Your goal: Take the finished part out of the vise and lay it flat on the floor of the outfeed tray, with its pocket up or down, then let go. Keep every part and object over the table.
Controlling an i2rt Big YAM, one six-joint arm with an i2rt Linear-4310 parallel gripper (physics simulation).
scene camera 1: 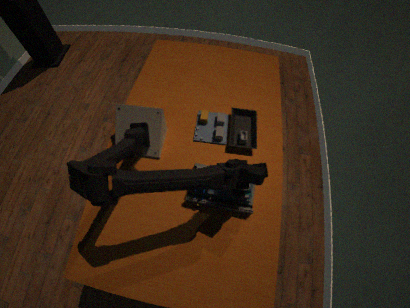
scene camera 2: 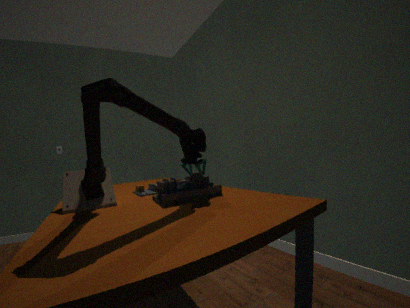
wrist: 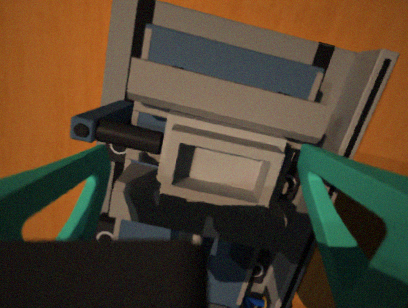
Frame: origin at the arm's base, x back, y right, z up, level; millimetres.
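Where they show: gripper, fingertip midpoint: (scene camera 2: 197,174) (wrist: 204,155); arm's base, link origin: (scene camera 1: 140,134) (scene camera 2: 92,189).
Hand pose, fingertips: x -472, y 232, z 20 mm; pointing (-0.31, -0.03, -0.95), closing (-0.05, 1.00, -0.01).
Note:
Things, the pixels of their top centre, and the offset from my fingertips. "spot": a spot on its surface instead.
- finished part, top centre: (wrist: 220,174) dx +5, dy +8, dz +12 mm
- blue vise, top centre: (wrist: 194,271) (scene camera 1: 224,182) (scene camera 2: 184,177) dx +74, dy -3, dz -4 mm
- small pocketed block, top centre: (scene camera 1: 243,135) dx -36, dy -270, dz -56 mm
- yellow block, top centre: (scene camera 1: 204,114) (scene camera 2: 139,185) dx +165, dy -389, dz -59 mm
- blue bracket, surface spot: (wrist: 81,128) spot: dx -10, dy -61, dz -4 mm
The finished part (wrist: 225,167), a pale grey block with a rectangular pocket facing up, sits in the grey and blue vise (wrist: 230,60) (scene camera 1: 220,207) (scene camera 2: 187,197). One long side is beside the pale jaw; a black rod meets its left end in the wrist view. My gripper (wrist: 204,155) (scene camera 2: 194,172) is open and empty, pointing down close above the part. Its green fingertips stand beyond the part's two short ends, with a wider gap on the left than on the right. The dark outfeed tray (scene camera 1: 239,151) stands beside the vise in scene camera 1, with a small pocketed block (scene camera 1: 243,136) inside.
A light plate (scene camera 1: 207,133) (scene camera 2: 146,193) with a yellow block (scene camera 1: 204,117) (scene camera 2: 140,188) and grey blocks lies against the tray's side. A pale board (scene camera 1: 155,125) (scene camera 2: 72,190) stands at the arm's base. A blue bracket (wrist: 81,128) holds the rod beside the left finger.

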